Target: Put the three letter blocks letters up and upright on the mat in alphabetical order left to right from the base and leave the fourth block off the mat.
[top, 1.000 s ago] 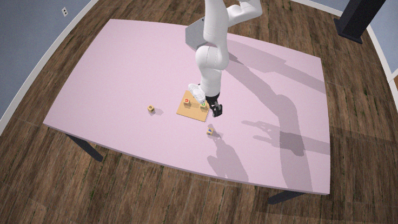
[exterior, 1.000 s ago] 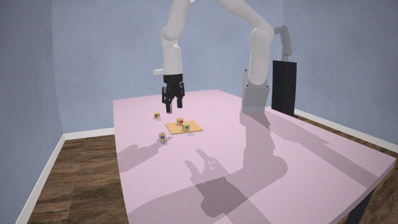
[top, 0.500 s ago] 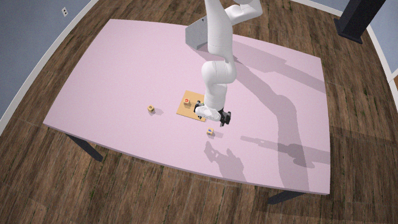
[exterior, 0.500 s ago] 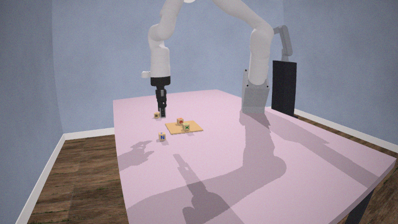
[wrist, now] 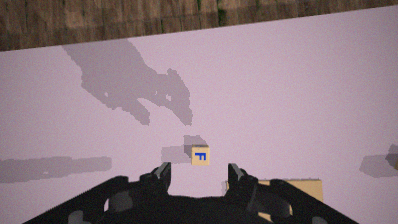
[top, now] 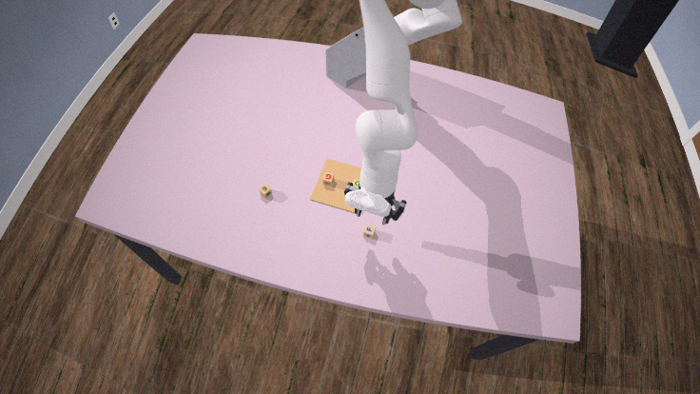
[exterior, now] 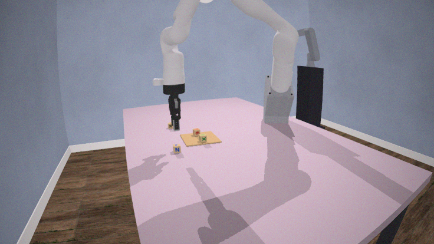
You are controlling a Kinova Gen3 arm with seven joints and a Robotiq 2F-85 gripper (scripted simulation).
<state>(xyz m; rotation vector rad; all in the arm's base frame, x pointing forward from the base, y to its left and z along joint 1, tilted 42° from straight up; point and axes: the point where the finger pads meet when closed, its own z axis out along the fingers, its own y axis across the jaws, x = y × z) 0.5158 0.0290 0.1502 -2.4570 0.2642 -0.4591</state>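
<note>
My hand is 9 cm above the blue N block. From my hand the other things lie so: green D block: 12 cm behind, 9 cm below, 6 cm to the right; then tan mat: 12 cm behind, 10 cm to the right, 10 cm below.
</note>
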